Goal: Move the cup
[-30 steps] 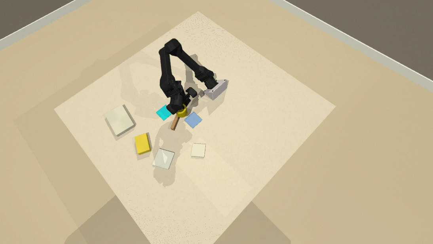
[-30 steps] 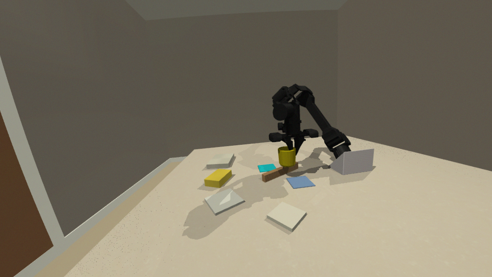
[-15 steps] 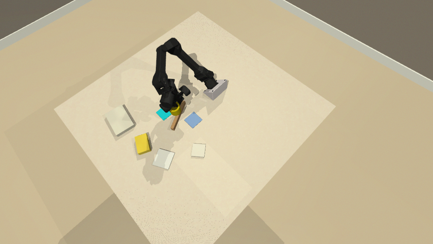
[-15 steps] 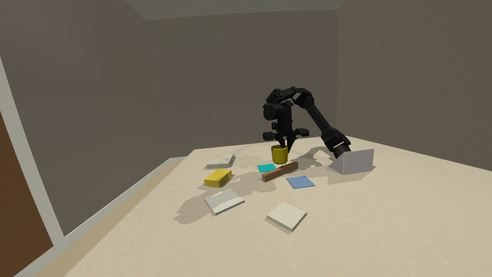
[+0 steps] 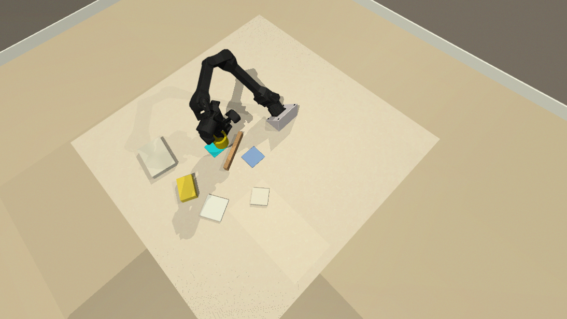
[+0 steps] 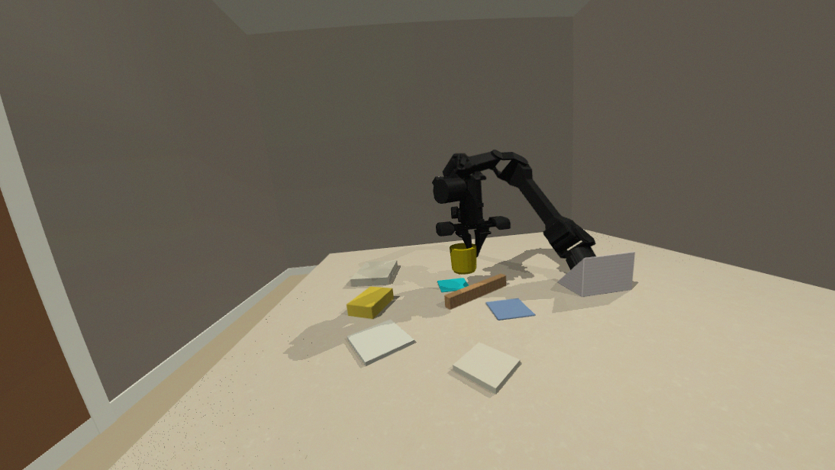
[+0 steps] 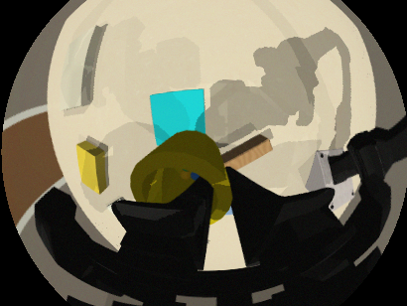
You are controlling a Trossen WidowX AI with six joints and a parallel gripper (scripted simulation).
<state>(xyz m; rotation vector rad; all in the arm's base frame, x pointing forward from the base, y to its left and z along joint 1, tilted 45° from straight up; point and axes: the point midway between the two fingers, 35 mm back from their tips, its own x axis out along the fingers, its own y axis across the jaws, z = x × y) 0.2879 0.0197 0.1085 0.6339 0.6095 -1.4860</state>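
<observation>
The cyan pad is 50 mm ahead of my gripper tip, 40 mm to the right of it and 100 mm below it. From my gripper tip the other things lie so: wooden bar (10 mm ahead, 50 mm to the left, 90 mm below); blue marble (20 mm ahead, 20 mm to the left, 20 mm below); yellow cup (20 mm ahead).
</observation>
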